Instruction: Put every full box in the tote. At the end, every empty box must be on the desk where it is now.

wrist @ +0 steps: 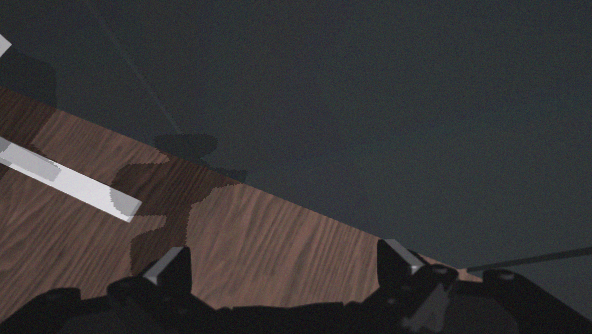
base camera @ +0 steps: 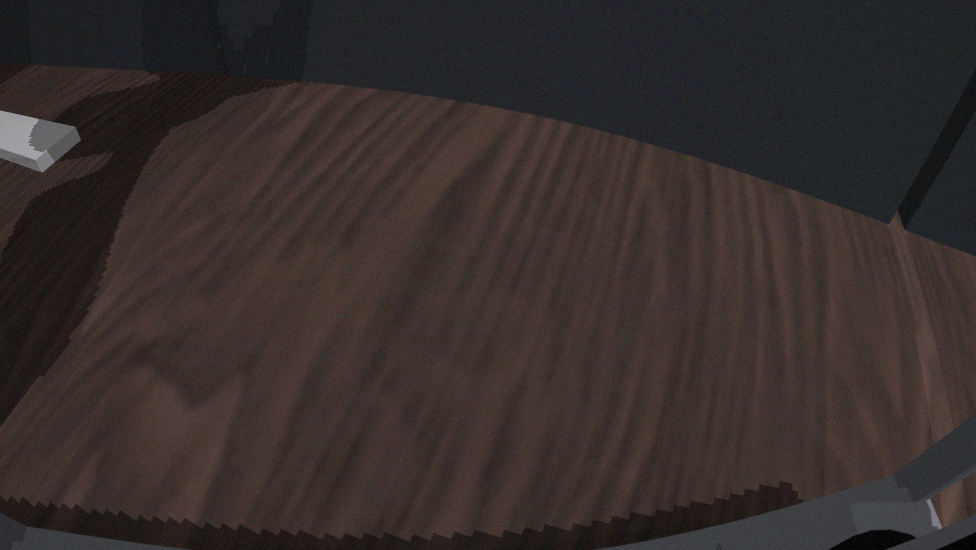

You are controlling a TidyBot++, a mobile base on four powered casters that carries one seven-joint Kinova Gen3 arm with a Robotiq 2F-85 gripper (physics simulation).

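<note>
My gripper [wrist: 285, 263] is open and empty in the wrist view, its two fingers wide apart at the bottom, with brown wood floor and dark wall behind the gap. No box, tote or desk top shows in either view. The gripper does not show in the base camera view.
A flat white bar [base camera: 20, 136] [wrist: 90, 190] lies on the wood floor [base camera: 478, 307] [wrist: 280, 240] at the left. A small white corner [wrist: 3, 45] shows at the upper left. A dark wall [base camera: 546, 54] [wrist: 375, 100] stands beyond the floor. Shadows cross the floor at the left.
</note>
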